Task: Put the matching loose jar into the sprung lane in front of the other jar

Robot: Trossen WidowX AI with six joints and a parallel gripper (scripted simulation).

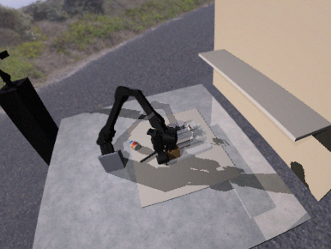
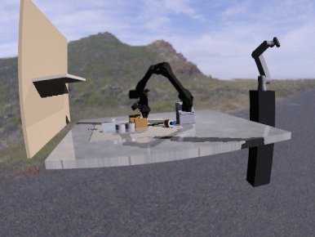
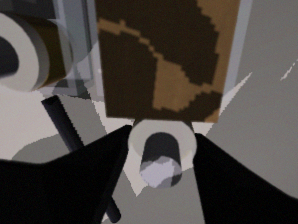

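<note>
The black stick lies 6 cm behind my gripper tip, 5 cm to the left of it and 2 cm below it. Round my gripper tip: shelf 54 cm ahead, 34 cm above, 15 cm to the left; then lane 17 cm ahead, 14 cm to the left, 1 cm below.
</note>
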